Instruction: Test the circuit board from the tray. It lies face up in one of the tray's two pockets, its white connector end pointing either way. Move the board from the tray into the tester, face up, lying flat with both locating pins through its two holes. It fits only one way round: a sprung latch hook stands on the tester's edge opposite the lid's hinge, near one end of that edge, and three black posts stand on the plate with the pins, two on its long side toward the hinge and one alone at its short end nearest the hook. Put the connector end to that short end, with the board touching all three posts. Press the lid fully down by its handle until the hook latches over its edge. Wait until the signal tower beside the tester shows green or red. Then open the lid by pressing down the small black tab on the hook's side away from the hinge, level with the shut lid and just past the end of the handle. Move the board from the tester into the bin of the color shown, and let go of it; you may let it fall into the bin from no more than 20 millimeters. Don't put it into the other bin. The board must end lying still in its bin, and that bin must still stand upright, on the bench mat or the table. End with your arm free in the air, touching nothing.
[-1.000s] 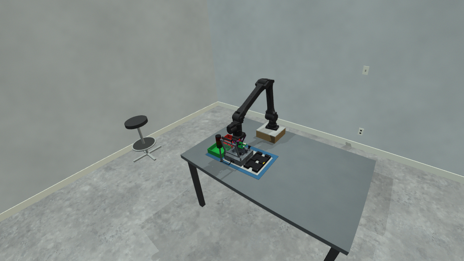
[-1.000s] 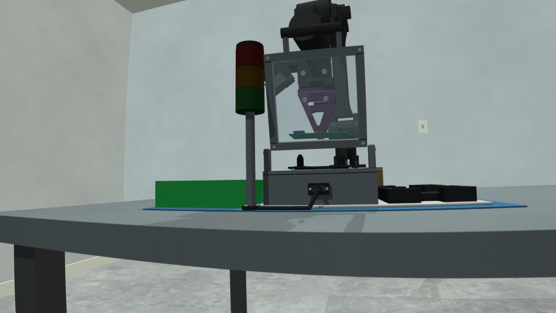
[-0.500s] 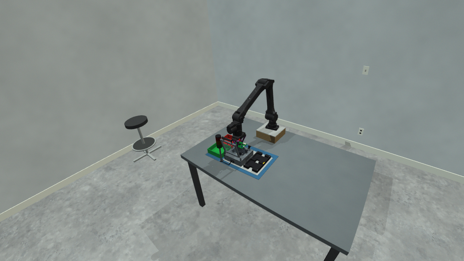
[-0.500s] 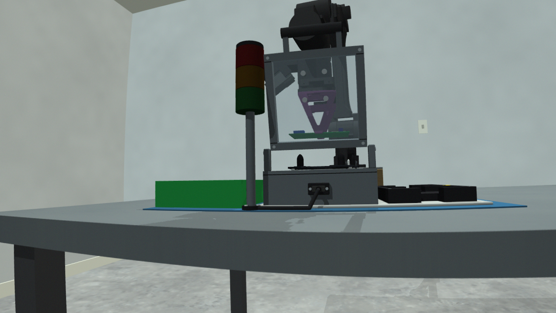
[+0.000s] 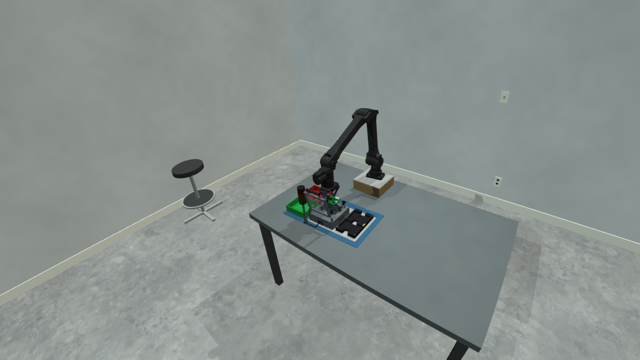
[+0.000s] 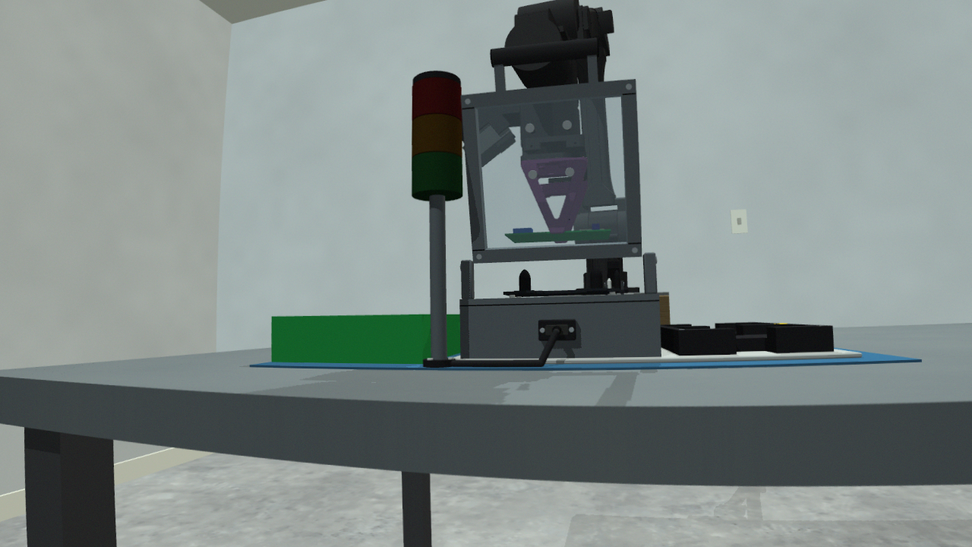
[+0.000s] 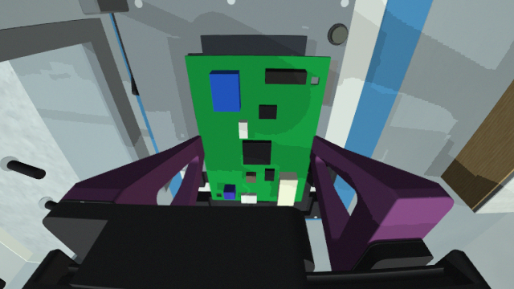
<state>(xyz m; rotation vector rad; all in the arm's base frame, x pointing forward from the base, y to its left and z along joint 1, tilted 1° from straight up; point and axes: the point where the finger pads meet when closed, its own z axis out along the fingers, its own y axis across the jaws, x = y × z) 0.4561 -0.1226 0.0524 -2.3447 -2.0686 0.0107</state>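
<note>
My hand is right at the green circuit board. The rest, counted from my hand: black tester plate (10 mm ahead, 10 mm to the left, 60 mm below); black latch hook (50 mm behind, 70 mm to the left, 50 mm below); clear lid (130 mm ahead, 10 mm to the right, 50 mm above).
</note>
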